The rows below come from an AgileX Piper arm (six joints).
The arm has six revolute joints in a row. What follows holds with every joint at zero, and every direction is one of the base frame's. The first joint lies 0.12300 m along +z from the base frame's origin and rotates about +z. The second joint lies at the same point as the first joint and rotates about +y. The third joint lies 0.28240 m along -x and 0.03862 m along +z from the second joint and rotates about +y. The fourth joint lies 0.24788 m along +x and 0.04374 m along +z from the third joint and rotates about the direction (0.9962, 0, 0.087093). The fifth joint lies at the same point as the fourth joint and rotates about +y. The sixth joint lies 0.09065 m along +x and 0.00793 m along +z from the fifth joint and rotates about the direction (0.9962, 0, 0.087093). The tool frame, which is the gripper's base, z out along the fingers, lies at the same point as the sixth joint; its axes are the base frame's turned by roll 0.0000, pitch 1.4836 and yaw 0.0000 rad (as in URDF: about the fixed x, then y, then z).
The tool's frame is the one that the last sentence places.
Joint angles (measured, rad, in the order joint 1, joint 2, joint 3, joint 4, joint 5, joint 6), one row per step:
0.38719 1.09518 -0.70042 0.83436 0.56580 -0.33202
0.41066 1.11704 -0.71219 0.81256 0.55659 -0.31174
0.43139 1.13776 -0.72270 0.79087 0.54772 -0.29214
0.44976 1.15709 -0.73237 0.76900 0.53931 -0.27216
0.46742 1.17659 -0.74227 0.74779 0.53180 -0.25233
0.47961 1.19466 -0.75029 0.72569 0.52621 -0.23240
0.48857 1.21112 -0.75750 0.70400 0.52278 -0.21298
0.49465 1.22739 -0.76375 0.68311 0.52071 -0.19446
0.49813 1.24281 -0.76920 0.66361 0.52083 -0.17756
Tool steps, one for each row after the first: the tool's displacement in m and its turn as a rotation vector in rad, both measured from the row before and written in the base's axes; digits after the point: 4 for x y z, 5 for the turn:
0.0024 0.0052 -0.0015 -0.01262 0.00743 0.01149
0.0023 0.0047 -0.0017 -0.01292 0.00674 0.00949
0.0022 0.0043 -0.0018 -0.01266 0.00613 0.00739
0.0022 0.0044 -0.0018 -0.01219 0.00637 0.00727
0.0023 0.0032 -0.0022 -0.01330 0.00742 0.00336
0.0022 0.0025 -0.0022 -0.01311 0.00783 0.00172
0.0023 0.0020 -0.0025 -0.01343 0.00906 -0.00001
0.0023 0.0014 -0.0026 -0.01337 0.01017 -0.00075

